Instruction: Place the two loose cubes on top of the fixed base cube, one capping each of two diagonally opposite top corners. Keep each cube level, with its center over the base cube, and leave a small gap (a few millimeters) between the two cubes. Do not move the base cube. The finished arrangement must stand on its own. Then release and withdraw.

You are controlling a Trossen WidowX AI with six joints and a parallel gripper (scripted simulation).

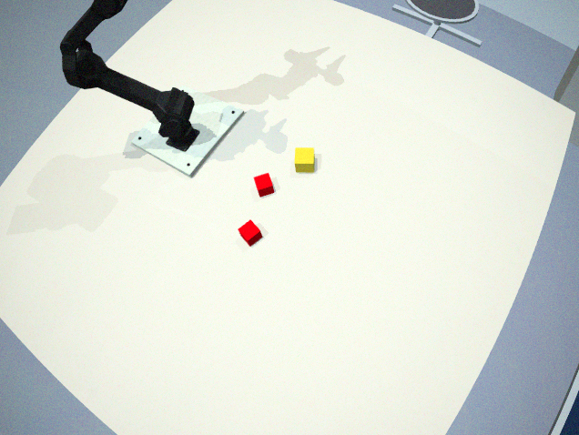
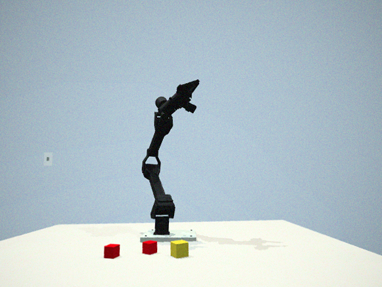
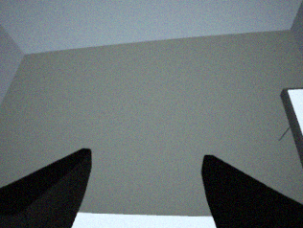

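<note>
My gripper tip is now 25 cm short of the yellow base cube, 10 cm to the left of it and 63 cm above it.
</note>
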